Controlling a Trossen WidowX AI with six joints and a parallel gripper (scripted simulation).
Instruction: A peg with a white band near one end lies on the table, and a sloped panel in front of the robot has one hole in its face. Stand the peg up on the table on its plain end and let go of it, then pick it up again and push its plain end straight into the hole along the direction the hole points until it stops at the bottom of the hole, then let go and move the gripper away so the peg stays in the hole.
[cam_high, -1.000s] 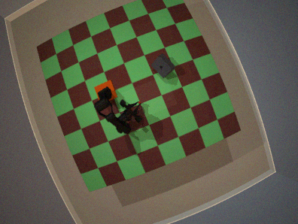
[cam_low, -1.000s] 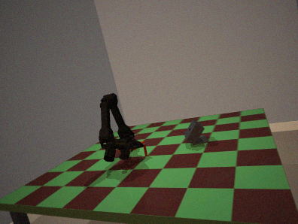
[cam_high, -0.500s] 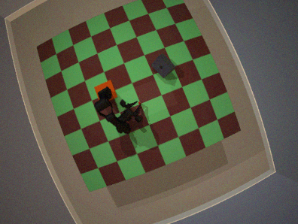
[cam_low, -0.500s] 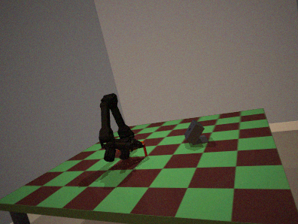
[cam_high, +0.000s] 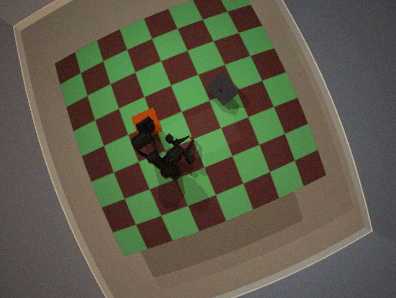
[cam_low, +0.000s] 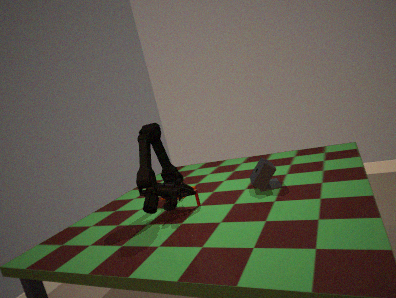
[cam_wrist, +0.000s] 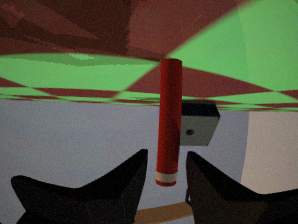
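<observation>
The red peg is 10 mm below my gripper tip. Round my gripper tip: grey sloped panel 270 mm ahead, 140 mm to the left.
</observation>
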